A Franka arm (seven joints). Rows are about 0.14 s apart.
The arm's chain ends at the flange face. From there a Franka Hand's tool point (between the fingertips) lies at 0.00 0.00 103.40 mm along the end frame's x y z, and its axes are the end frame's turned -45 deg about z.
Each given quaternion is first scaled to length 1.
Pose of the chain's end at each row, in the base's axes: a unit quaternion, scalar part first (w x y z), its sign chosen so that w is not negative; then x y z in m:
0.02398 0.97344 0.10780 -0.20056 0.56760 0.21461 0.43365
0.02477 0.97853 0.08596 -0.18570 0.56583 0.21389 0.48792
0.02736 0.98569 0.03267 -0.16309 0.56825 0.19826 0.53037
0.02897 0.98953 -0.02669 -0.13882 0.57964 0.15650 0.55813
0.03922 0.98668 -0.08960 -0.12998 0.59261 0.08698 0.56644
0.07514 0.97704 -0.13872 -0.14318 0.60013 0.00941 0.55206
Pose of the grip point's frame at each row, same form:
0.05460 -0.85809 -0.47211 0.19447 0.52776 0.20531 0.33869
0.04818 -0.87114 -0.45388 0.18104 0.52869 0.20558 0.39178
0.03713 -0.89816 -0.40739 0.16115 0.53519 0.19158 0.43263
0.02636 -0.92442 -0.35402 0.13934 0.55107 0.15134 0.45889
0.01351 -0.94586 -0.29481 0.13509 0.56536 0.08139 0.46685
0.01463 0.95575 0.24574 -0.16104 0.56904 -0.00166 0.45407

